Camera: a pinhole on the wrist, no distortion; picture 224 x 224 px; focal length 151.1 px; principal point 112.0 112.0 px. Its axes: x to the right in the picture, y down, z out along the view. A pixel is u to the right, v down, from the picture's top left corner.
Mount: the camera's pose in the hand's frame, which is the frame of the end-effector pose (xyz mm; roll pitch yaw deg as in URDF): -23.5 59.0 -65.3 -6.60 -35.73 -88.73
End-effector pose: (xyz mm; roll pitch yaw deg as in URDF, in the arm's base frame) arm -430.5 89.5 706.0 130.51 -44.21 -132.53
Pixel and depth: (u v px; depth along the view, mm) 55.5 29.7 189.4
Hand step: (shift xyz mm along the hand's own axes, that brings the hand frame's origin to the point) -108.1 231.5 55.7
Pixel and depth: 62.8 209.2 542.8
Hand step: 376.0 502.9 236.6
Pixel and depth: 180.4 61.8 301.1
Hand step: -89.8 128.3 266.4
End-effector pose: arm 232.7 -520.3 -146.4 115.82 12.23 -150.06
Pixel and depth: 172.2 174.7 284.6
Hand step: 125.0 127.4 219.4
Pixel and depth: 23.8 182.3 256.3
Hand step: 118.6 324.3 42.9
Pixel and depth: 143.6 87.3 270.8
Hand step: -38.9 172.8 190.3
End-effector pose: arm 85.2 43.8 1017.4 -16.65 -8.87 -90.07
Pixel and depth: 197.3 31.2 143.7
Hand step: -83.8 80.3 105.1
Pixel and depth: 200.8 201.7 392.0
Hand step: 252.1 89.9 363.6
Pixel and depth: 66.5 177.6 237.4
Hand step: 102.0 250.7 74.8
